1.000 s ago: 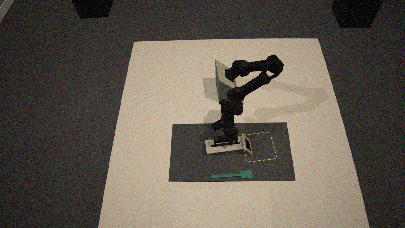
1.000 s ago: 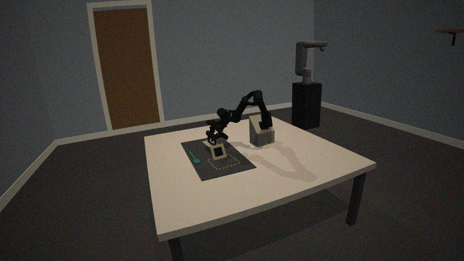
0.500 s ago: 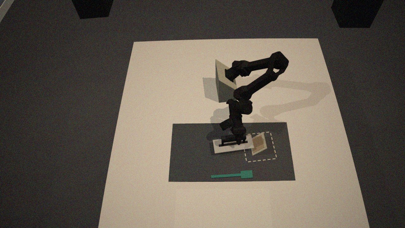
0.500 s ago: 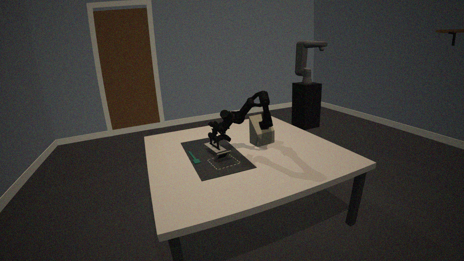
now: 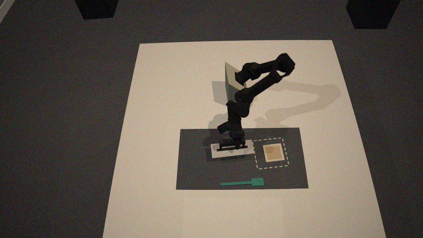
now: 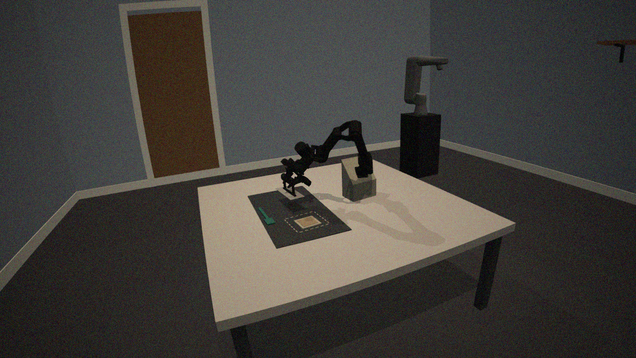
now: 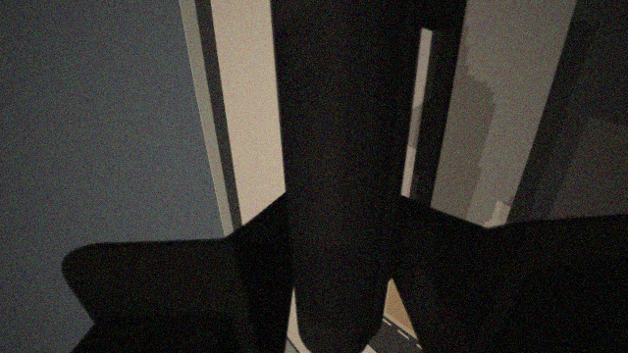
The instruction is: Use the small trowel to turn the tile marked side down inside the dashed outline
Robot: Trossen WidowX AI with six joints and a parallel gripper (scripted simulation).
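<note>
My gripper tip is now 15 cm above the dark mat, 2 cm to the right of it and 2 cm past it. Round my gripper tip: tile (19 cm to the left, 13 cm below, 3 cm behind); then green trowel (13 cm below, 12 cm ahead, 4 cm to the left).
</note>
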